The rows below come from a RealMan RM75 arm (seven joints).
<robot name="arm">
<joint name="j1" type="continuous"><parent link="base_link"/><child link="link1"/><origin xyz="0.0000 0.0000 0.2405" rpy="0.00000 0.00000 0.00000"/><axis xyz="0 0 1"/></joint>
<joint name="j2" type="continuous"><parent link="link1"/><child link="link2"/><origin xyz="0.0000 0.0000 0.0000" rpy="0.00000 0.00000 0.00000"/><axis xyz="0 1 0"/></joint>
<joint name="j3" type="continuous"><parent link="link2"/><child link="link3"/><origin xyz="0.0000 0.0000 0.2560" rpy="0.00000 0.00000 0.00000"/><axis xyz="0 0 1"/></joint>
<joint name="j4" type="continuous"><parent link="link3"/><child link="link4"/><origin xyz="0.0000 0.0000 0.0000" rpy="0.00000 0.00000 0.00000"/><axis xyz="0 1 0"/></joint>
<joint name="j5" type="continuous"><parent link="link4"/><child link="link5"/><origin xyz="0.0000 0.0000 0.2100" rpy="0.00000 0.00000 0.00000"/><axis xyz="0 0 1"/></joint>
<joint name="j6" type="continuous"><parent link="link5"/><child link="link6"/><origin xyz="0.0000 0.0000 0.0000" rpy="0.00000 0.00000 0.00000"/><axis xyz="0 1 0"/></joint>
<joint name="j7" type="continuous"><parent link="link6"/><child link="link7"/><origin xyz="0.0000 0.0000 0.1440" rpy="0.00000 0.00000 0.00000"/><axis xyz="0 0 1"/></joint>
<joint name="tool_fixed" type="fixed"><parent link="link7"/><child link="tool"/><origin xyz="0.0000 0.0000 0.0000" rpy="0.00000 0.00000 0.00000"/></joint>
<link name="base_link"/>
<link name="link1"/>
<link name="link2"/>
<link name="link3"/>
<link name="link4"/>
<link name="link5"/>
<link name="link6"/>
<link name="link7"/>
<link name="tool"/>
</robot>
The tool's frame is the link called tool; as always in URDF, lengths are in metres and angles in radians. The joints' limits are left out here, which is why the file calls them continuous.
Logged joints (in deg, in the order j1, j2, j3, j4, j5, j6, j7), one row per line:
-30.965, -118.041, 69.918, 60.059, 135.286, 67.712, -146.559
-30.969, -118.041, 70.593, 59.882, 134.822, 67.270, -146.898
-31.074, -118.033, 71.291, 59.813, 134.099, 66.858, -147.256
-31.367, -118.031, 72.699, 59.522, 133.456, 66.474, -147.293
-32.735, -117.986, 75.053, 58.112, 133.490, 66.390, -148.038
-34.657, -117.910, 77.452, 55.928, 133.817, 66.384, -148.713
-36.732, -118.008, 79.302, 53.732, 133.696, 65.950, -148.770
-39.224, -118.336, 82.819, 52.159, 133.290, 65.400, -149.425
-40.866, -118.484, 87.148, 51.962, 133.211, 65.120, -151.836
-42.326, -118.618, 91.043, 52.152, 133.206, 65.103, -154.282
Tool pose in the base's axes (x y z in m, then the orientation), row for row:
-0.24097, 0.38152, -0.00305, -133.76, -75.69, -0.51
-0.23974, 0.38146, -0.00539, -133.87, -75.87, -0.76
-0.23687, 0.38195, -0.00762, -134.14, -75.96, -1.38
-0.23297, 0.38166, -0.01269, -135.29, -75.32, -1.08
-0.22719, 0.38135, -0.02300, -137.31, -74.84, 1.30
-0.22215, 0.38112, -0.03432, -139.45, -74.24, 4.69
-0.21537, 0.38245, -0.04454, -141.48, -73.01, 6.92
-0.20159, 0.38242, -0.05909, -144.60, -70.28, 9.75
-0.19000, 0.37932, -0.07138, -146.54, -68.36, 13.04
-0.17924, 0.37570, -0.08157, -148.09, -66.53, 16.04
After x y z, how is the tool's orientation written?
As a rotation vector, in degrees.
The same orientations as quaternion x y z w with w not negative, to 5 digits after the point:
-0.84748, -0.47956, -0.00323, 0.22758
-0.84747, -0.48030, -0.00481, 0.22600
-0.84811, -0.48026, -0.00873, 0.22359
-0.85274, -0.47474, -0.00681, 0.21774
-0.85944, -0.46843, 0.00814, 0.20461
-0.86618, -0.46113, 0.02913, 0.19038
-0.87345, -0.45074, 0.04272, 0.17916
-0.88553, -0.43039, 0.05971, 0.16445
-0.89247, -0.41633, 0.07942, 0.15449
-0.89795, -0.40341, 0.09726, 0.14661

